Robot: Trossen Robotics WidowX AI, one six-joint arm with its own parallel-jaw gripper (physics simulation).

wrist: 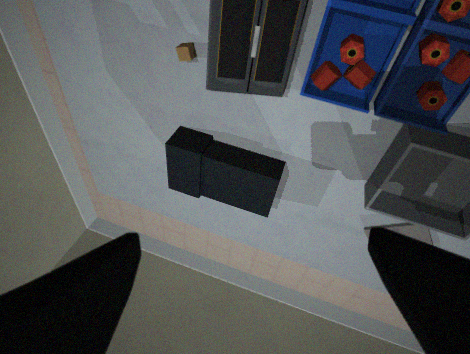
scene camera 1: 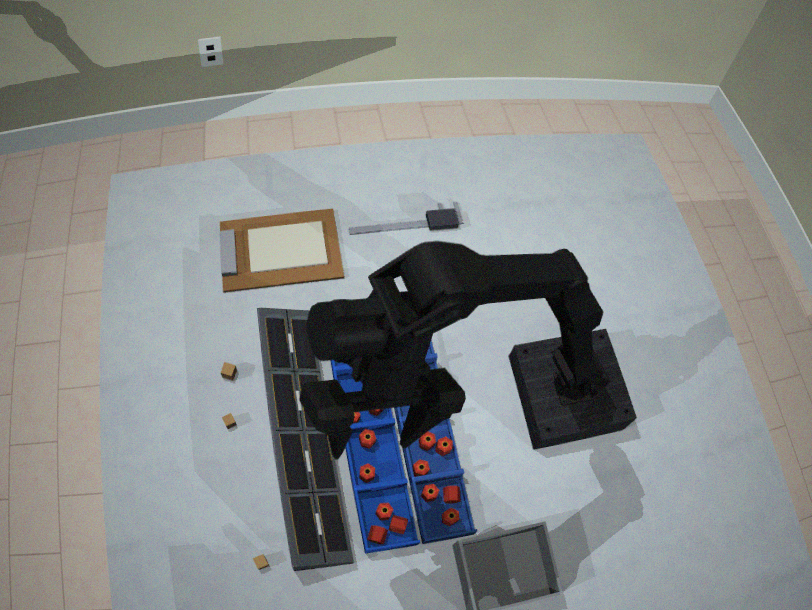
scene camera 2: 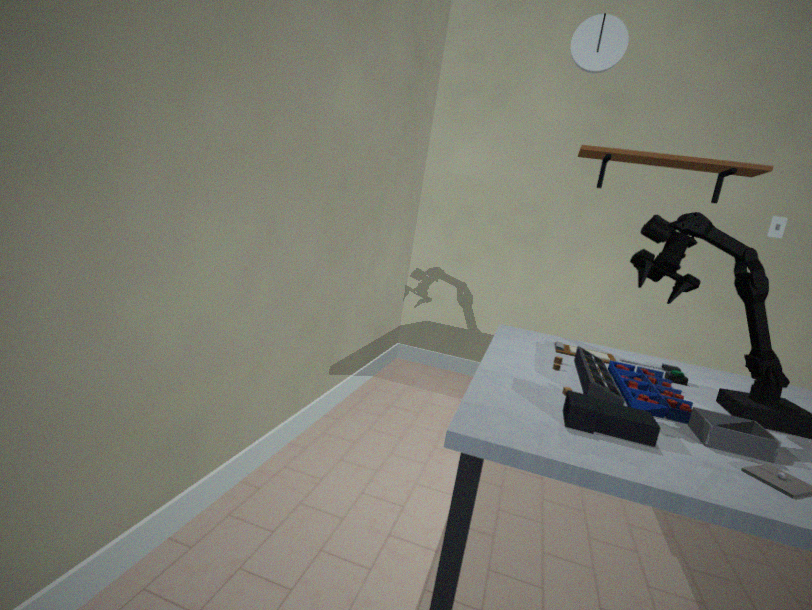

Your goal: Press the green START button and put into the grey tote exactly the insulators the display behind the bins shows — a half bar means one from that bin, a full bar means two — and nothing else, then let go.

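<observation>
My gripper point(scene camera 1: 371, 449) point(scene camera 2: 655, 294) point(wrist: 255, 241) is wide open and empty, high above the bins and display. Blue bins point(scene camera 1: 379, 485) point(wrist: 380, 30) hold orange-red insulators point(scene camera 1: 367, 471) point(scene camera 2: 646, 398) point(wrist: 352, 49), some upright and some on their sides; the arm hides the far bins in scene camera 1. The dark display point(scene camera 1: 285, 397) point(wrist: 235, 45) lies behind the bins; its panels look dark with thin orange outlines, and I cannot read any bars. The green START button point(scene camera 2: 676, 372) is hidden in scene camera 1. The grey tote point(scene camera 1: 552, 551) point(scene camera 2: 735, 441) point(wrist: 387, 162) has bare grey floor where visible.
A black block point(scene camera 2: 610, 420) point(wrist: 225, 170) stands beyond the display's near end. Small wooden cubes point(scene camera 1: 228, 370) point(wrist: 185, 52) lie behind the display. A clipboard point(scene camera 1: 288, 279) and calipers point(scene camera 1: 443, 218) lie at the far side. A flat plate point(scene camera 2: 768, 478) lies near the tote.
</observation>
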